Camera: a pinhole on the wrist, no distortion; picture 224 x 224 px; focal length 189.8 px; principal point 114.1 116.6 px. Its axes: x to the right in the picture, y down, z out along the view. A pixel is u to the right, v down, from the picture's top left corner.
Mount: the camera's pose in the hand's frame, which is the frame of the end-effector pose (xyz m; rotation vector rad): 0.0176 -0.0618 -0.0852 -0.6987 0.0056 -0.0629
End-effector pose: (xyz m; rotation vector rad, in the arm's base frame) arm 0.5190 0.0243 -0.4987 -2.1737 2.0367 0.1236
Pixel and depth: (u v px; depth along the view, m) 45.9 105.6 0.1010
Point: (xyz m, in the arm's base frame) 0.5168 0.0395 -0.4914
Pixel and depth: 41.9 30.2 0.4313
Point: 0.4520 0.2268 -0.8413
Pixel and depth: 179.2 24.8 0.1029
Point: 0.5596 -0.0209 -0.5312
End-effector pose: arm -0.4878 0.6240 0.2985 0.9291 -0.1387 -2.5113
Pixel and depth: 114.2 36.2 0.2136
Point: -0.5847 0.6017 0.3940
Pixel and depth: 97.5 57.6 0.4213
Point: -0.6399 0.5121 0.5813
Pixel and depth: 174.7 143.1 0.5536
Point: -0.6855 0.2050 0.4805
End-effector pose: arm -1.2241 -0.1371 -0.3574 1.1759 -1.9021 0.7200
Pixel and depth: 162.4 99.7 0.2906
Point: -1.3914 -0.2623 -0.3665
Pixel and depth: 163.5 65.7 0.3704
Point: -1.4257 -0.3591 -0.4079
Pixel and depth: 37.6 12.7 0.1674
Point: -1.2236 -0.2002 -0.4530
